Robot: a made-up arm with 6 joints.
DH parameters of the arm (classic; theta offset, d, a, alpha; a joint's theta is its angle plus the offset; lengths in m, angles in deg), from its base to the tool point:
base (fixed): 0 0 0 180
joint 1: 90 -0.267 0.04 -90
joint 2: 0 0.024 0.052 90
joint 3: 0 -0.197 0.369 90
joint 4: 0 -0.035 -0.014 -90
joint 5: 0 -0.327 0.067 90
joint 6: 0 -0.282 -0.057 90
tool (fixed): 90 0.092 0 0
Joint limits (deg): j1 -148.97..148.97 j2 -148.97..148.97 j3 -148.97..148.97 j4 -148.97..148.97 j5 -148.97..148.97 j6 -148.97..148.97
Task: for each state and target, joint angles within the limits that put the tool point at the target. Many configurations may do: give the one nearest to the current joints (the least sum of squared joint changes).
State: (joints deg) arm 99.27 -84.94 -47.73 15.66 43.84 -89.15
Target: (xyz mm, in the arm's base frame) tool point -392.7 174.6 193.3
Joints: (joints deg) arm 99.59 -77.35 -45.24 -20.29 65.41 -91.37
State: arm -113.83 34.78 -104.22 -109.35 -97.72 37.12
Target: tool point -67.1 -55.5 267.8
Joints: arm -101.74 16.71 -61.99 -136.63 -110.25 38.18
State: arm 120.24 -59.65 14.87 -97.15 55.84 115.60
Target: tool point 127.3 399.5 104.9
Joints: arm 113.35 -52.87 18.07 -128.99 50.36 125.97
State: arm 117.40 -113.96 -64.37 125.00 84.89 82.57
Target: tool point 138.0 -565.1 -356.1
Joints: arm 108.77 -122.14 -56.21 142.43 73.09 85.76
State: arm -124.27 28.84 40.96 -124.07 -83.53 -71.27
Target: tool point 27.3 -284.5 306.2
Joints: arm -132.00 51.18 41.58 -120.02 -47.09 -70.02
